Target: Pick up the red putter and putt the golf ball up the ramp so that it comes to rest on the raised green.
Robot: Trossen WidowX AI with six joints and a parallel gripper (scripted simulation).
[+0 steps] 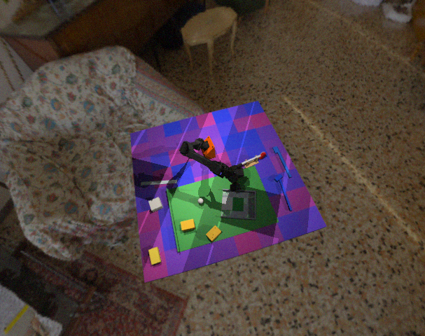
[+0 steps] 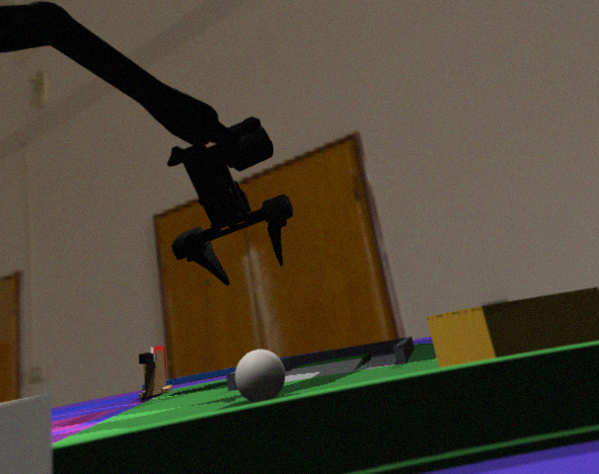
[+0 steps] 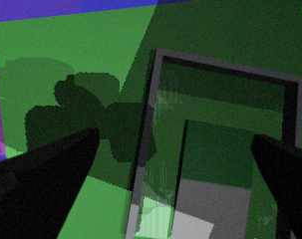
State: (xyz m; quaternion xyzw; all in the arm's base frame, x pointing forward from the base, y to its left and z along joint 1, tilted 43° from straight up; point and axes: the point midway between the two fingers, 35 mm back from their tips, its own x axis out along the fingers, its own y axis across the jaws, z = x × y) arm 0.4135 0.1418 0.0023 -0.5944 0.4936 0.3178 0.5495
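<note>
Right now my gripper tip is 200 mm past the tan stand, 190 mm to the right of it and 120 mm above it. From my gripper tip the other things lie so: green mat (50 mm ahead, 170 mm to the right, 160 mm below); white block (110 mm behind, 630 mm to the right, 140 mm below); white golf ball (20 mm behind, 300 mm to the right, 140 mm below).
</note>
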